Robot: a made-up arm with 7 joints. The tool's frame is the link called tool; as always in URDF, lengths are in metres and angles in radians. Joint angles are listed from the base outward. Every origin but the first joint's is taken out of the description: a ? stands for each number. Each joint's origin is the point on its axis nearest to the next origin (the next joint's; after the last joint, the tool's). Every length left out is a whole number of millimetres.
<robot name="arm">
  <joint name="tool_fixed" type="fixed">
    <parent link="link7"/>
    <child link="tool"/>
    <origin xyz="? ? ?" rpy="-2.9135 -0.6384 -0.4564"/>
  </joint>
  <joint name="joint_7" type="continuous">
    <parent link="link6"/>
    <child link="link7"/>
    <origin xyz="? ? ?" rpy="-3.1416 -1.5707 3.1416"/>
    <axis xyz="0 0 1"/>
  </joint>
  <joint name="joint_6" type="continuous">
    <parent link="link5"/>
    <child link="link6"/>
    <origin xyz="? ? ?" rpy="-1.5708 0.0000 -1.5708"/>
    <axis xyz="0 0 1"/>
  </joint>
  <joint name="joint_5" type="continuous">
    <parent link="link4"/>
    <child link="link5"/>
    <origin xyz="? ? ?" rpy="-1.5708 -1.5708 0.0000"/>
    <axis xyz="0 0 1"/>
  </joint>
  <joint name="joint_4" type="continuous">
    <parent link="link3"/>
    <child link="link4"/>
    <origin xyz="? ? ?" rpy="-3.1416 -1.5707 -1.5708"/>
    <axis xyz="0 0 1"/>
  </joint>
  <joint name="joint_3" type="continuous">
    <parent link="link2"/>
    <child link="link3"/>
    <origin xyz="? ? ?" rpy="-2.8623 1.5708 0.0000"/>
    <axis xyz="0 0 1"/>
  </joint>
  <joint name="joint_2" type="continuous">
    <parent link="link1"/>
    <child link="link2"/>
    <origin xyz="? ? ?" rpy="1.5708 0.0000 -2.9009"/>
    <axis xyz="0 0 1"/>
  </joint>
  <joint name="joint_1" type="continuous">
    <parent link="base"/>
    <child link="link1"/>
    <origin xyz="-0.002 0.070 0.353" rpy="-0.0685 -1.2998 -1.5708"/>
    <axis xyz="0 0 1"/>
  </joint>
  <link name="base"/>
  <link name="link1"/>
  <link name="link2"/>
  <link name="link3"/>
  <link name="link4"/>
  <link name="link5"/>
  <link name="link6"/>
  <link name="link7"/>
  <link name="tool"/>
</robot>
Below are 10 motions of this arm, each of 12 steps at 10 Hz.
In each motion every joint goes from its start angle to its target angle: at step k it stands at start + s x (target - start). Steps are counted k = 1, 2, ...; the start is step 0. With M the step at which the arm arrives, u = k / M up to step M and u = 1 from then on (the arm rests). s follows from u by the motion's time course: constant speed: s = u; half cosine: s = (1 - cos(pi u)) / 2; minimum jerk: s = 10 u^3 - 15 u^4 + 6 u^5.
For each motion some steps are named. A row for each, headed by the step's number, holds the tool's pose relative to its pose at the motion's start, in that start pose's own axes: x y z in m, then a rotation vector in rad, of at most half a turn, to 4 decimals.
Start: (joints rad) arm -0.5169 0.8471 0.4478 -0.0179 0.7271 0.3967 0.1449
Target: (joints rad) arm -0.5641 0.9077 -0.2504 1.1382 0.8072 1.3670 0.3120
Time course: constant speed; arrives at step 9
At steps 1, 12:
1: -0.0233 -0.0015 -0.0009 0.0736 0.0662 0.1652
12: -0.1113 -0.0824 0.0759 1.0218 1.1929 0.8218

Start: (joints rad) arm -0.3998 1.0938 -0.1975 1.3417 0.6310 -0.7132 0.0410
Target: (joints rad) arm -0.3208 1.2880 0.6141 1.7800 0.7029 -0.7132 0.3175
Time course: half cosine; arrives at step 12
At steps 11, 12:
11: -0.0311 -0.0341 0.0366 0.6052 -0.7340 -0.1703
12: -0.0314 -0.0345 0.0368 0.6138 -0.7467 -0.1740

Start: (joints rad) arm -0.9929 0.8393 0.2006 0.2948 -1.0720 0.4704 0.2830
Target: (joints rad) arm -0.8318 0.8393 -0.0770 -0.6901 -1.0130 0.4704 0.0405
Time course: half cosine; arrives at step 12
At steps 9, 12:
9: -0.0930 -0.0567 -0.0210 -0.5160 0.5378 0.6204
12: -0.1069 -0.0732 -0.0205 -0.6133 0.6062 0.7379

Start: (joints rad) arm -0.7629 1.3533 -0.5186 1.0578 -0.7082 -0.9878 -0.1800
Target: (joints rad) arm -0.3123 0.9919 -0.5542 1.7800 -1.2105 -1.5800 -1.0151
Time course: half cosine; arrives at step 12
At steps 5, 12:
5: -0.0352 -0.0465 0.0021 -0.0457 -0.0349 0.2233
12: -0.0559 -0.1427 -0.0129 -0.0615 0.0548 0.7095

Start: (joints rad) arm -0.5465 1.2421 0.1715 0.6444 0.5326 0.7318 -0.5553
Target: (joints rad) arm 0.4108 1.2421 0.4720 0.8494 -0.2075 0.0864 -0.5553
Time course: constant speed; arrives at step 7
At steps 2, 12:
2: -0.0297 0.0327 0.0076 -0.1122 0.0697 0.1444
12: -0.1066 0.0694 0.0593 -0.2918 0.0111 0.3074

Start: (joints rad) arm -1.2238 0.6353 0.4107 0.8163 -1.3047 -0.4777 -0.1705
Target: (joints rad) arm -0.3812 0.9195 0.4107 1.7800 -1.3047 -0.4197 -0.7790
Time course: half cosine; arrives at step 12
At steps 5, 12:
5: 0.0750 -0.0795 0.0479 0.4072 0.2981 -0.0166
12: 0.1697 -0.2321 -0.0169 1.1103 0.6764 -0.1028

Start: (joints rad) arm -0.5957 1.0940 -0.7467 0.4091 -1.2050 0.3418 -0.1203
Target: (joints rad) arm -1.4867 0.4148 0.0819 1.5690 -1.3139 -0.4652 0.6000
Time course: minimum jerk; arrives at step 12
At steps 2, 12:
2: 0.0082 0.0017 -0.0077 -0.0379 -0.0105 -0.0771
12: 0.0994 -0.0396 -0.1658 -0.6085 -1.3295 -1.0891

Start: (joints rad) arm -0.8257 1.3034 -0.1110 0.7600 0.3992 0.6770 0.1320
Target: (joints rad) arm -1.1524 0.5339 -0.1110 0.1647 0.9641 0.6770 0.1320
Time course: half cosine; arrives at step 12
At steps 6, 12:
6: 0.0401 -0.0587 -0.0596 -0.3496 -0.0806 -0.3010
12: 0.0863 -0.1384 -0.0662 -0.6005 -0.3456 -0.6333

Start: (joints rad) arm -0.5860 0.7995 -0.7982 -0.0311 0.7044 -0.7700 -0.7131
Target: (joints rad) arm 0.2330 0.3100 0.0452 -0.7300 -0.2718 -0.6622 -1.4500
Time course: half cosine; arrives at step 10
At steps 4, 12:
4: 0.0130 -0.0178 0.0024 0.0080 -0.1868 -0.3853
12: -0.0207 -0.0567 -0.0239 0.1257 -0.3940 -0.8651

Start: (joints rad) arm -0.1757 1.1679 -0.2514 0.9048 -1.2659 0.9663 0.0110
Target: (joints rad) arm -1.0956 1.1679 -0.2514 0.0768 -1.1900 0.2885 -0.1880
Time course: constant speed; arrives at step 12
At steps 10, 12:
10: -0.1143 -0.1412 -0.1414 -1.4173 1.1402 -0.1120
12: -0.1434 -0.1789 -0.1363 -1.7003 1.3762 -0.1543

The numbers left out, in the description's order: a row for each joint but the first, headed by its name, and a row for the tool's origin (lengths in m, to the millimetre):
tool: -0.023 0.007 0.000
joint_7: 0.017 -0.053 0.000
joint_6: 0.008 -0.020 0.000
joint_5: 0.002 0.101 0.000
joint_4: -0.022 0.038 0.000
joint_3: 0.082 -0.003 0.000
joint_2: -0.014 0.004 0.000

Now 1 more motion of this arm.
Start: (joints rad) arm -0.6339 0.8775 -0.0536 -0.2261 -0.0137 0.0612 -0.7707
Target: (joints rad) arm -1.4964 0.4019 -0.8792 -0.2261 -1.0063 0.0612 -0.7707
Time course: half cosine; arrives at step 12
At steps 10, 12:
10: 0.0512 0.0417 -0.1642 -1.3925 0.2529 -0.0364
12: 0.0478 0.0400 -0.1755 -1.4713 0.2757 0.0213

